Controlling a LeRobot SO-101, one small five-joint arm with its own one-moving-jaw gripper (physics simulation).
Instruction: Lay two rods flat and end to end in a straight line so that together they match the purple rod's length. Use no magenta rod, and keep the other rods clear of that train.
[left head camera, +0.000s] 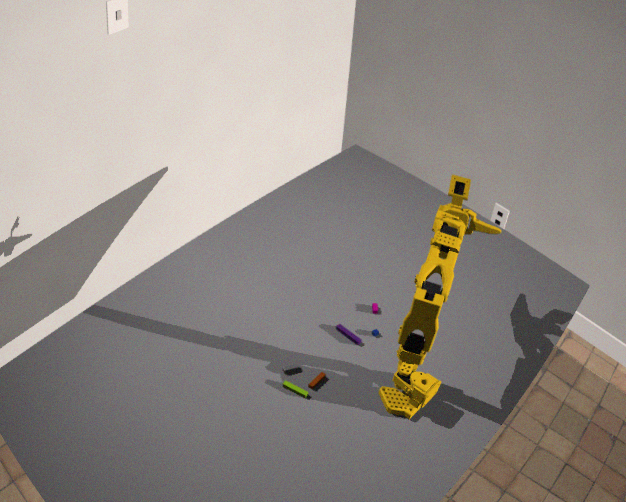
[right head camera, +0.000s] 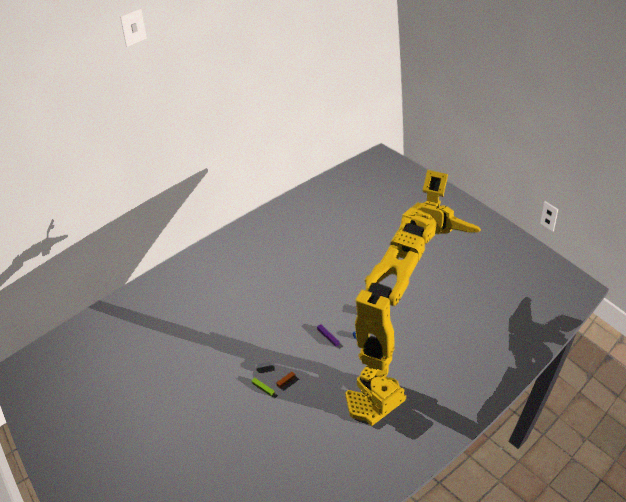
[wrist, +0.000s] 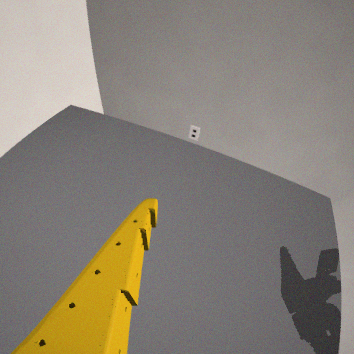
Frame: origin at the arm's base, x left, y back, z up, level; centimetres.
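Seen in the pictures: hand at its tool point: (right head camera: 439, 202) (wrist: 156, 208); arm's base at its link origin: (left head camera: 398, 390) (right head camera: 367, 395).
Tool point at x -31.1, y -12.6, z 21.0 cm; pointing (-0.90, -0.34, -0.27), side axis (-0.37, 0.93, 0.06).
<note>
Offsets run from my tool point to a thing's top centre. Level surfaces: height alone.
A purple rod @[dz -19.9, dx +27.3, dy -3.6 cm] (left head camera: 348, 334) (right head camera: 328, 335) lies flat near the table's middle. A short blue rod @[dz -19.9, dx +23.1, dy +0.1 cm] (left head camera: 375, 332) (right head camera: 355, 335) is beside it, mostly hidden by the arm in the right head view. A magenta rod @[dz -19.9, dx +17.9, dy -4.2 cm] (left head camera: 375, 307) lies farther back; the arm hides it in the right head view. A lime rod @[dz -19.9, dx +44.8, dy -1.7 cm] (left head camera: 296, 389) (right head camera: 262, 386), an orange rod @[dz -19.9, dx +40.4, dy -0.3 cm] (left head camera: 317, 380) (right head camera: 286, 379) and a black rod @[dz -19.9, dx +41.7, dy -5.8 cm] (left head camera: 292, 371) (right head camera: 265, 368) lie close together but apart, at differing angles. My gripper (left head camera: 488, 227) (right head camera: 465, 225) (wrist: 150, 212) is open, raised high and away from the rods; one notched jaw shows in the wrist view.
The arm's base (left head camera: 424, 389) (right head camera: 385, 393) stands right of the lime, orange and black rods. The grey table @[dz -21.0 cm] (left head camera: 209, 428) (right head camera: 182, 428) (wrist: 210, 260) borders two walls at the back. A wall outlet (left head camera: 500, 215) (right head camera: 548, 215) (wrist: 194, 132) is beyond its edge.
</note>
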